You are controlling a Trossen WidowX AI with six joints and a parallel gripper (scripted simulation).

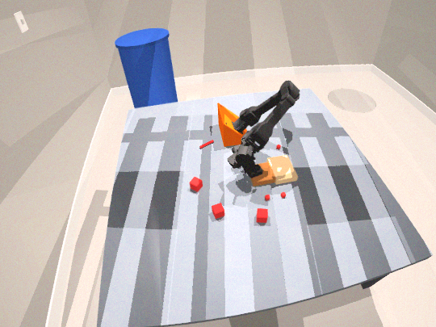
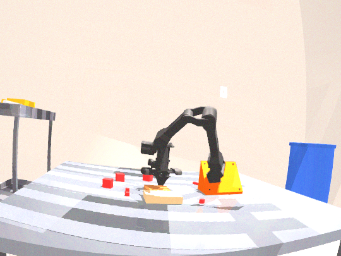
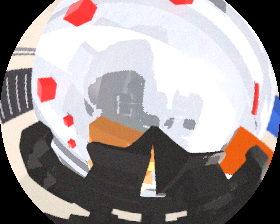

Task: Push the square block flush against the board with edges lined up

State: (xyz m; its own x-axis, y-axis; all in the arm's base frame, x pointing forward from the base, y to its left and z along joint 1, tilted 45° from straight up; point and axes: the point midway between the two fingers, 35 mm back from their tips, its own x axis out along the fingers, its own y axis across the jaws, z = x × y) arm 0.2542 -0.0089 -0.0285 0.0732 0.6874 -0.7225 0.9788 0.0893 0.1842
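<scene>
Right now my gripper tip is 30 mm short of the square block, 70 mm to the right of it and 10 mm below it. From my gripper tip the other things lie so: red stick 240 mm behind, 140 mm to the right; board 30 mm ahead, 170 mm to the left, 10 mm above.
</scene>
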